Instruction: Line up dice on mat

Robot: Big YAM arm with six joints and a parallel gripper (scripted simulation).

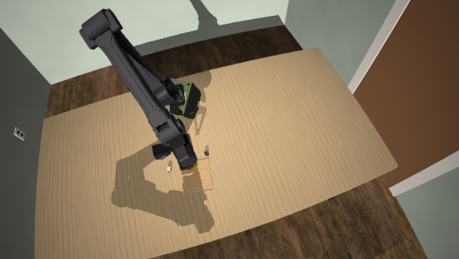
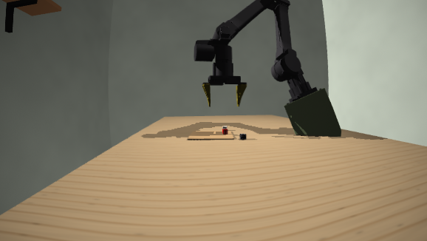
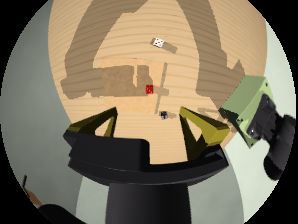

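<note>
Right now the white die is 100 mm to the right of my hand and 100 mm below it. Also, from my hand: tan mat: 100 mm below, 40 mm ahead, 10 mm to the left; then black die: 100 mm below, 70 mm to the left, 60 mm behind; then red die: 90 mm below.
</note>
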